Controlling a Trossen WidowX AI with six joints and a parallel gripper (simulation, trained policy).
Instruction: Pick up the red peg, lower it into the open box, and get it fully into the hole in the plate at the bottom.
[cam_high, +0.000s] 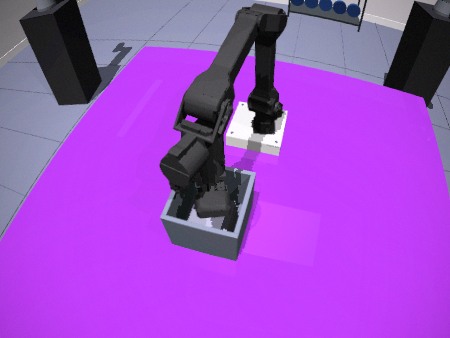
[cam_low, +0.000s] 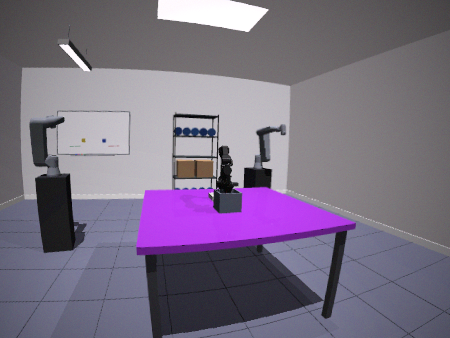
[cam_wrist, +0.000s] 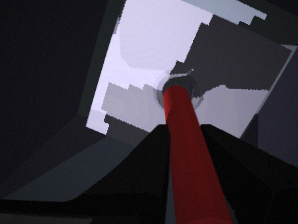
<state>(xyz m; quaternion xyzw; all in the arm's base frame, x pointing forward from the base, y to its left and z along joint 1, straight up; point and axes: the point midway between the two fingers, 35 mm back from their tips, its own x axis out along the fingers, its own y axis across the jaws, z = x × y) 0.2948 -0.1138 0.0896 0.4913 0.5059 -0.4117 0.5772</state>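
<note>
Now: gripper tip 1 cm below the red peg.
</note>
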